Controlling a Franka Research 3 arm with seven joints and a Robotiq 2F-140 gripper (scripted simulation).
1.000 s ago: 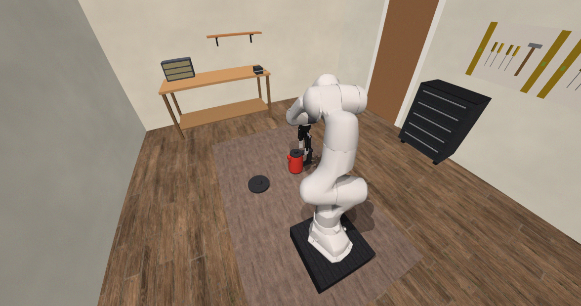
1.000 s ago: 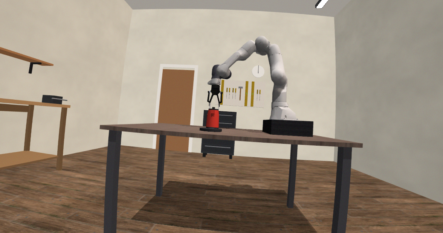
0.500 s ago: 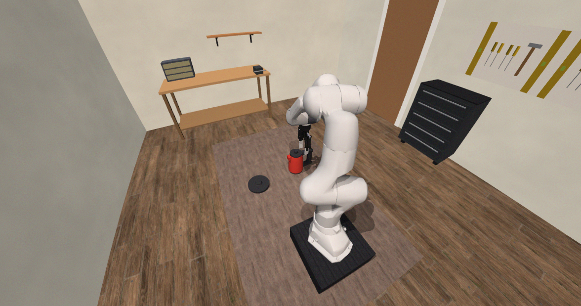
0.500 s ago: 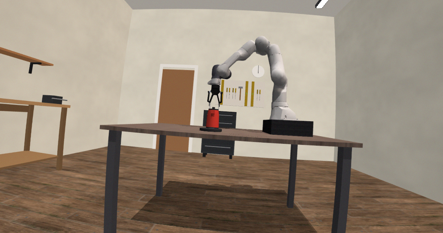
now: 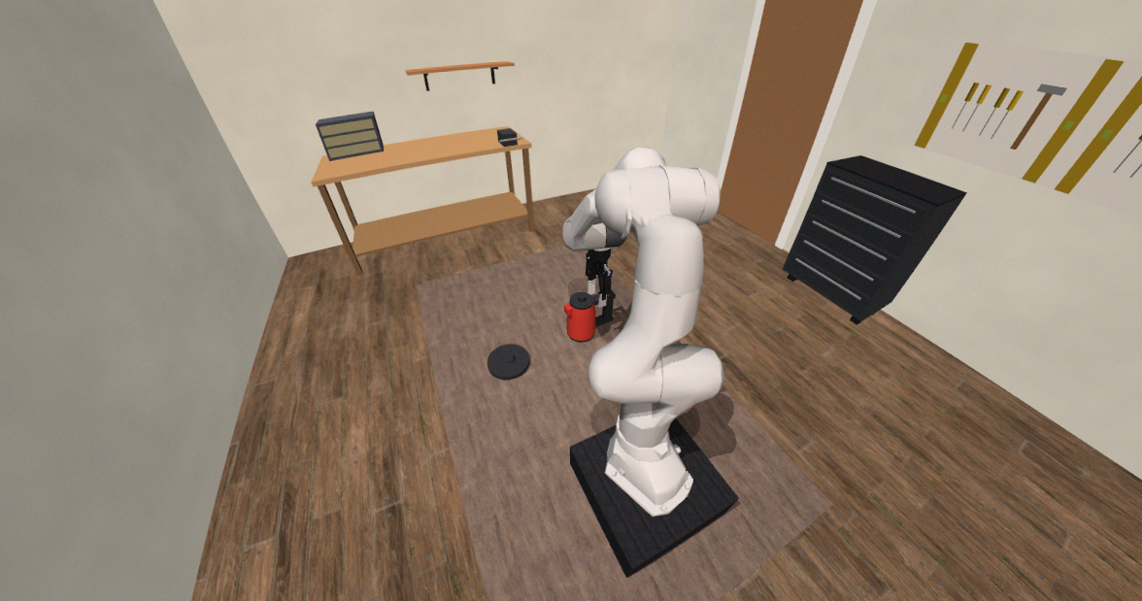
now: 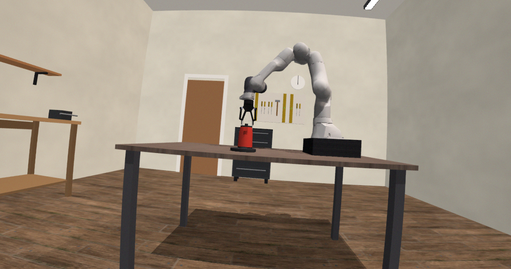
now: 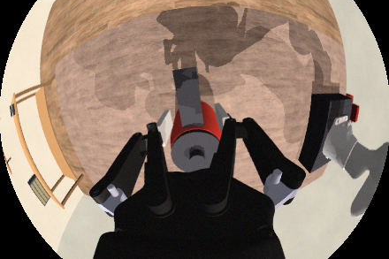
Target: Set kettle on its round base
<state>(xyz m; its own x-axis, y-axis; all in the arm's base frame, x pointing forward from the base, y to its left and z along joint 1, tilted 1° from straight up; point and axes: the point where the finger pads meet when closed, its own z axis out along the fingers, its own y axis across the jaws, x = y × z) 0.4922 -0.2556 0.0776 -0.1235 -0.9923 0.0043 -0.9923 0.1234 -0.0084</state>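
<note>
Now: hand 1 cm short of the kettle, 3 cm to the right of it and 8 cm above it. The rest, counted from my hand: round black base: 4 cm ahead, 36 cm to the left, 16 cm below.
</note>
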